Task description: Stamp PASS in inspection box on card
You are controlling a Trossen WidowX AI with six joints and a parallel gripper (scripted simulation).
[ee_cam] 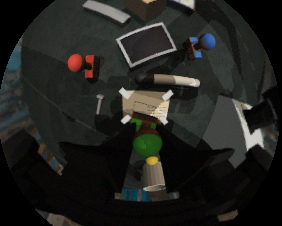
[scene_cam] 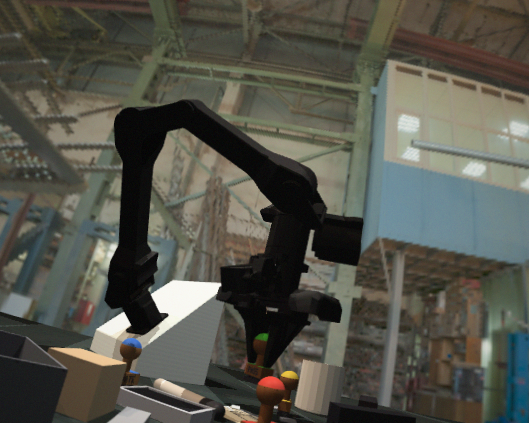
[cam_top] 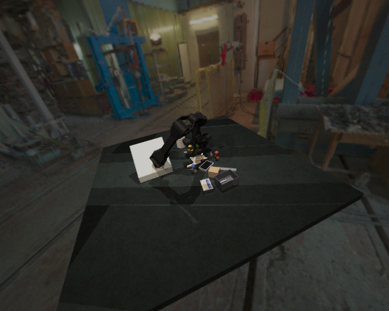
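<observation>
Now: gripper tip 70 mm above the cream card and 10 mm past it. Also, from my gripper tip: black-and-white pen: 60 mm to the right, 60 mm below, 40 mm behind; then yellow-topped stamp: 100 mm to the left, 50 mm below, 20 mm behind; then green-knobbed stamp: right at my gripper tip.
</observation>
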